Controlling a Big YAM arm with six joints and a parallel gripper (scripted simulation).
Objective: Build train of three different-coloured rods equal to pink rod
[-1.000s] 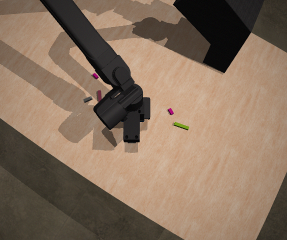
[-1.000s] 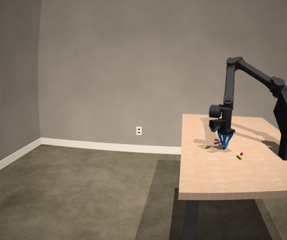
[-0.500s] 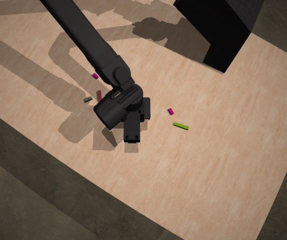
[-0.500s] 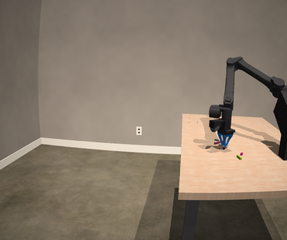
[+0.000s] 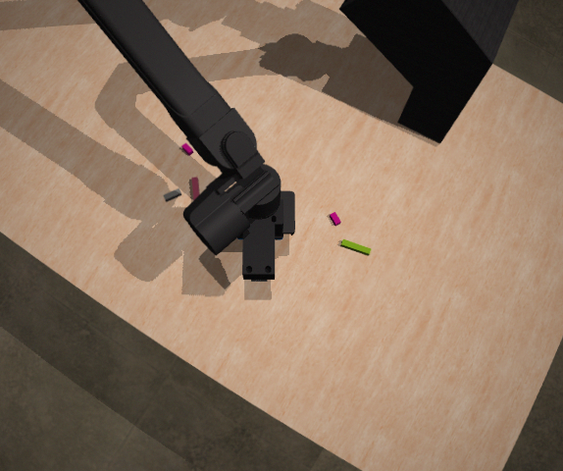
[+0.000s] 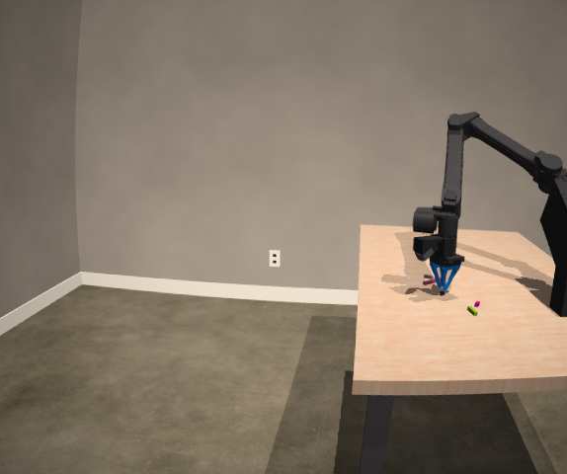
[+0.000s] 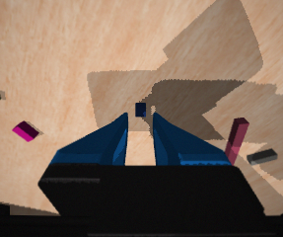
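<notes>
Now: the blue rod 20 mm below my hand. Round my hand: grey rod: 30 mm ahead, 170 mm to the right, 20 mm below; pink rod: 20 mm ahead, 120 mm to the right, 20 mm below; lime rod: 70 mm behind, 140 mm to the left, 20 mm below.
</notes>
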